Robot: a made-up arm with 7 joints. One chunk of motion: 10 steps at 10 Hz.
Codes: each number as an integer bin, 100 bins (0 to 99) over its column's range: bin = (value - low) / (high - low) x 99, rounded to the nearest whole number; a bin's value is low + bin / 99 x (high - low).
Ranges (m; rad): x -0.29..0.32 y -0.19..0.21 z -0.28..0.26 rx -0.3..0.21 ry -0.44..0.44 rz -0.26..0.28
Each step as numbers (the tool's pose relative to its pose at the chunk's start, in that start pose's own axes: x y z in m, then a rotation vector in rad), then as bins.
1 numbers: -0.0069 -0.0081 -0.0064 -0.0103 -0.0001 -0.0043
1 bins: 46 45 50 56 49 47
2 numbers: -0.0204 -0.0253 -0.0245 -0.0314 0.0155 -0.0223
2 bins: 44 41 47 52 51 44
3 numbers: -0.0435 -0.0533 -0.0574 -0.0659 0.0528 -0.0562
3 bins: 40 34 41 45 55 37
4 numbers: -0.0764 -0.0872 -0.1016 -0.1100 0.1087 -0.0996
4 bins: 35 25 33 37 62 29
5 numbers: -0.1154 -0.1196 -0.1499 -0.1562 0.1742 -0.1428
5 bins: 28 17 24 28 69 21
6 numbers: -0.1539 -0.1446 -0.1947 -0.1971 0.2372 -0.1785
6 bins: 22 11 16 20 76 15
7 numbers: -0.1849 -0.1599 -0.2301 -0.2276 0.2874 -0.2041
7 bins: 17 7 9 14 82 10
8 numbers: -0.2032 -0.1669 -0.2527 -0.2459 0.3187 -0.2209
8 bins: 14 6 5 11 85 7
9 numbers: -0.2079 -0.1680 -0.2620 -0.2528 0.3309 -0.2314
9 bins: 13 5 3 9 87 5
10 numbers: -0.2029 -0.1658 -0.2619 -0.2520 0.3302 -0.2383
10 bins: 14 6 3 9 87 4
